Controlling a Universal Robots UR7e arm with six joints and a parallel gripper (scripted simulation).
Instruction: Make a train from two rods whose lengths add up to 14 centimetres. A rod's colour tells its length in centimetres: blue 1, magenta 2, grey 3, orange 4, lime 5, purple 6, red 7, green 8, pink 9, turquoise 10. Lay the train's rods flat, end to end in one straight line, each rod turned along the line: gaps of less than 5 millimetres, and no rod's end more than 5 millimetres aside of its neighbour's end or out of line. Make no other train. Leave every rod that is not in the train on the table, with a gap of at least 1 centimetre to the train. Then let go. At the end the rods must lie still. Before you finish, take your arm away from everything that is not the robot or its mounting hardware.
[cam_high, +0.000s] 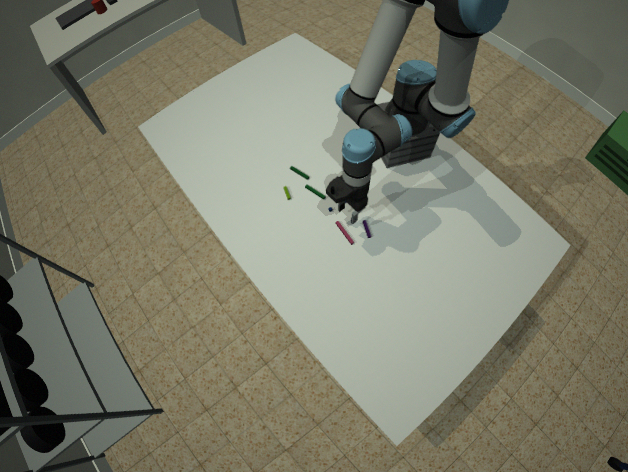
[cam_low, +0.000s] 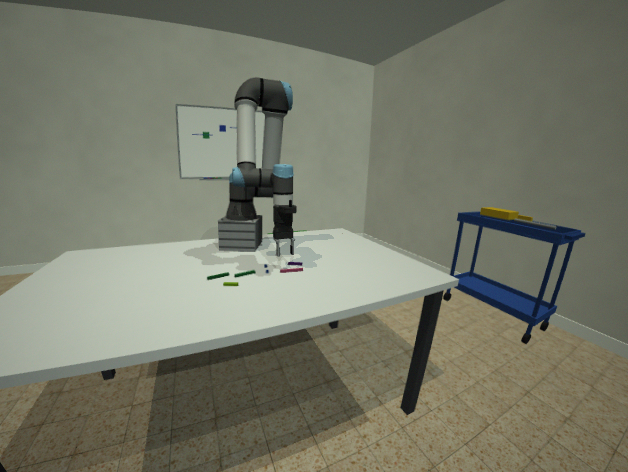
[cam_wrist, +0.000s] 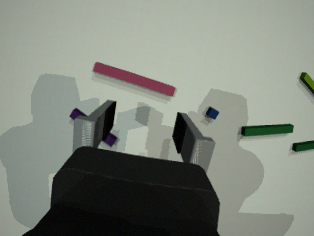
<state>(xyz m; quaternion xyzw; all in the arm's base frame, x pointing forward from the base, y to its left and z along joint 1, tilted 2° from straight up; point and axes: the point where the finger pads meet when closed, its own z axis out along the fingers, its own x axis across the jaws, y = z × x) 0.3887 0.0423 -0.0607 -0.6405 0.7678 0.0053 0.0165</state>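
The purple rod is 2 cm behind my hand, 6 cm to the left of it and 8 cm below it. From my hand the other things lie so: green rod: 3 cm behind, 16 cm to the right, 8 cm below; lime rod: 3 cm ahead, 23 cm to the right, 8 cm below; pink rod: 3 cm ahead, 1 cm to the left, 8 cm below.
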